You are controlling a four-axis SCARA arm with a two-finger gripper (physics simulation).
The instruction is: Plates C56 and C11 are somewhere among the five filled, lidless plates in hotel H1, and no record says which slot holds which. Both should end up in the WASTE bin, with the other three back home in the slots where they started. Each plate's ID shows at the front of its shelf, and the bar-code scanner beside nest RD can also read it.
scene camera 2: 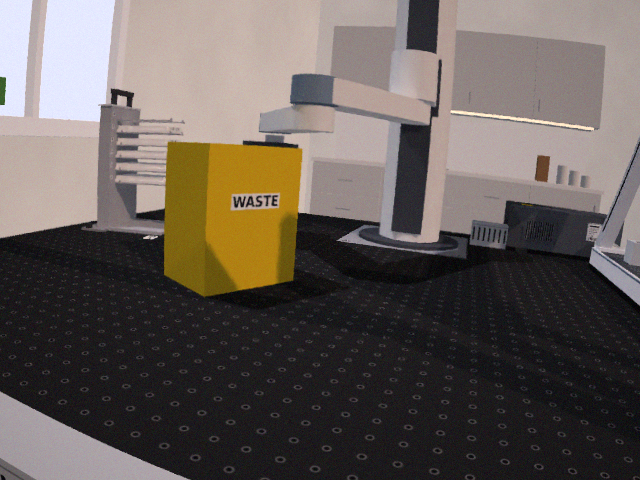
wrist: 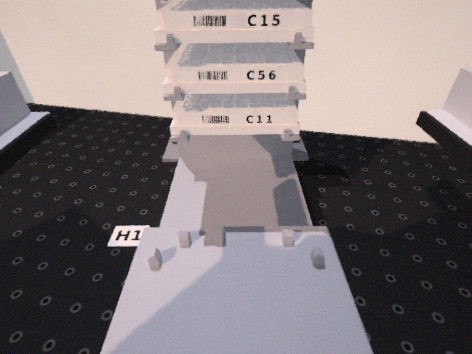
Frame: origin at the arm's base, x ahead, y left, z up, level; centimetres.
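Where they show: gripper, fingertip midpoint: [wrist: 235, 98]; arm's base, link origin: [scene camera 2: 408, 244].
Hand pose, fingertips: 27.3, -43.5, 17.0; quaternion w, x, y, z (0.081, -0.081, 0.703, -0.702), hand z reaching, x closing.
Note:
Each offset is from my fingertips to the top centre of the thing, as dx, dy, dz. "*": to the spot under its first point.
Hotel H1 [scene camera 2: 107, 170] [wrist: 240, 165] stands at the left in scene camera 2, its lower front partly behind the bin. In the wrist view, plate C11 @(+3.0, -12.4, -3.6) [wrist: 237, 120] is the lowest plate, plate C56 @(+3.0, -12.4, -0.7) [wrist: 237, 76] is directly above it, and plate C15 @(* +1.4, -6.4, +1.6) [wrist: 237, 22] is above C56. The labels of higher plates do not show there. The yellow WASTE bin @(+27.5, +23.5, +4.3) [scene camera 2: 250, 248] stands upright; its inside is hidden. My gripper [wrist: 235, 98] is open, its fingers wide apart at the left and right edges of the wrist view, with no plate between them. In scene camera 2 its fingers are hidden behind the bin.
A pale platform @(* -0.7, +2.4, -9.7) [wrist: 240, 300] with small pegs lies in front of the hotel, beside the H1 label @(* +11.4, -4.7, -15.7) [wrist: 127, 235]. The arm's column [scene camera 2: 390, 206] stands right of the bin. A slotted grey box @(* -31.8, +63.6, -12.8) [scene camera 2: 488, 235] and a dark vented box @(* -30.9, +81.5, -9.5) [scene camera 2: 558, 232] are farther right.

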